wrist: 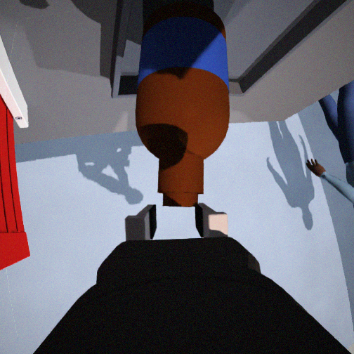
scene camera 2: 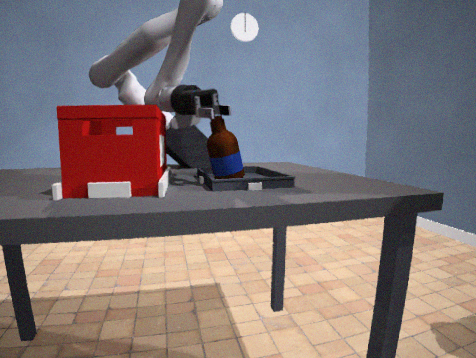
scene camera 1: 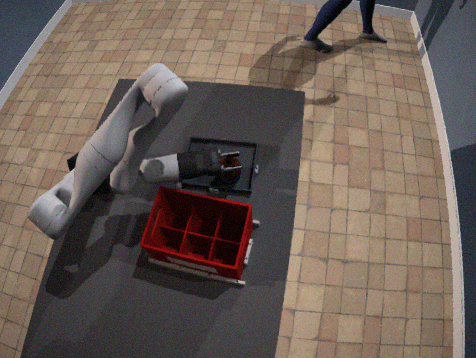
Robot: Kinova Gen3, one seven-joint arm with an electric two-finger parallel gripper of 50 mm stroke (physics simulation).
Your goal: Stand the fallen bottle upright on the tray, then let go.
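Seen in the pictures: gripper, fingertip midpoint: [scene camera 2: 221, 111] [scene camera 1: 240, 160]; arm's base, link origin: [scene camera 2: 166, 127].
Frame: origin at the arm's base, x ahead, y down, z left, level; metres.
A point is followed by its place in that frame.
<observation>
The brown bottle [scene camera 1: 231, 175] {x 0.465, y 0.048, z 0.018 m} [scene camera 2: 225, 147] {x 0.493, y 0.064, z 0.045 m} [wrist: 182, 105] with a blue label has its base down in the dark tray [scene camera 1: 253, 170] {x 0.533, y 0.130, z 0.079 m} [scene camera 2: 277, 184] {x 0.547, y 0.147, z 0.149 m} [wrist: 295, 42]. In scene camera 2 it leans a little, its neck towards the red crate. My gripper [scene camera 1: 239, 160] {x 0.495, y -0.014, z 0.035 m} [scene camera 2: 216, 111] {x 0.495, y -0.014, z 0.035 m} [wrist: 175, 215] is open at the top of the bottle's neck. In the wrist view there is a gap on each side between the fingers and the line of the neck, and the mouth is at the fingertips. Whether a finger still touches it, and whether the whole base rests flat, cannot be told.
A red crate [scene camera 1: 227, 271] {x 0.458, y 0.040, z -0.283 m} [scene camera 2: 110, 160] {x 0.507, y 0.084, z -0.197 m} [wrist: 10, 200] with compartments stands close beside the tray, with white blocks at its foot. Its top reaches about the height of my gripper. A person [scene camera 1: 367, 17] [wrist: 345, 120] stands beyond the table.
</observation>
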